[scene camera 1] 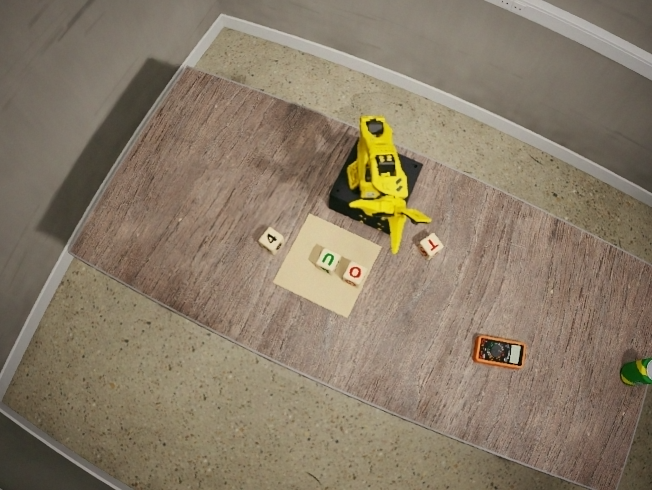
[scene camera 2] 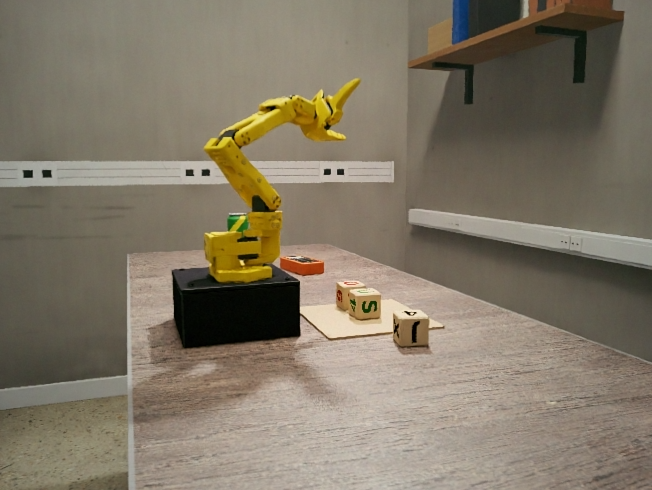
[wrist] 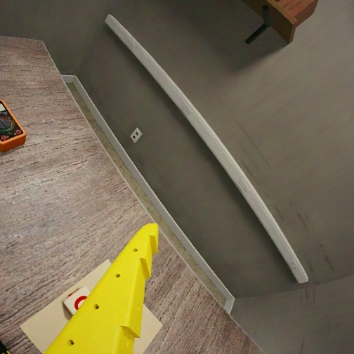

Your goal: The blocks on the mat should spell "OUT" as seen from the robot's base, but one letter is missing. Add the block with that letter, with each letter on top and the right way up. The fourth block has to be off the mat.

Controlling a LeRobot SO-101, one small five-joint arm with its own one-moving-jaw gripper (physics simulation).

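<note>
The tan mat (scene camera 1: 300,279) (scene camera 2: 337,327) (wrist: 40,326) bears two blocks: the red O block (scene camera 1: 354,273) (scene camera 2: 343,295) (wrist: 75,300) and the green U block (scene camera 1: 327,260) (scene camera 2: 365,304). They stand side by side, O left of U as seen from the base. The red T block (scene camera 1: 431,246) lies off the mat, T up and turned askew, beside the base; it does not show in scene view 2. The block with a black 4 on top (scene camera 1: 270,240) (scene camera 2: 411,328) stands off the mat's other side. My gripper (scene camera 1: 412,236) (scene camera 2: 352,109) is fully open, empty and high above the table.
The black robot base (scene camera 1: 342,202) (scene camera 2: 239,310) stands near the mat. An orange multimeter (scene camera 1: 499,351) (scene camera 2: 302,265) (wrist: 11,131) lies farther along the table (scene camera 1: 210,184). A green can (scene camera 1: 636,371) (scene camera 2: 237,221) stands near the far end. A wall shelf (scene camera 2: 505,39) is in the back.
</note>
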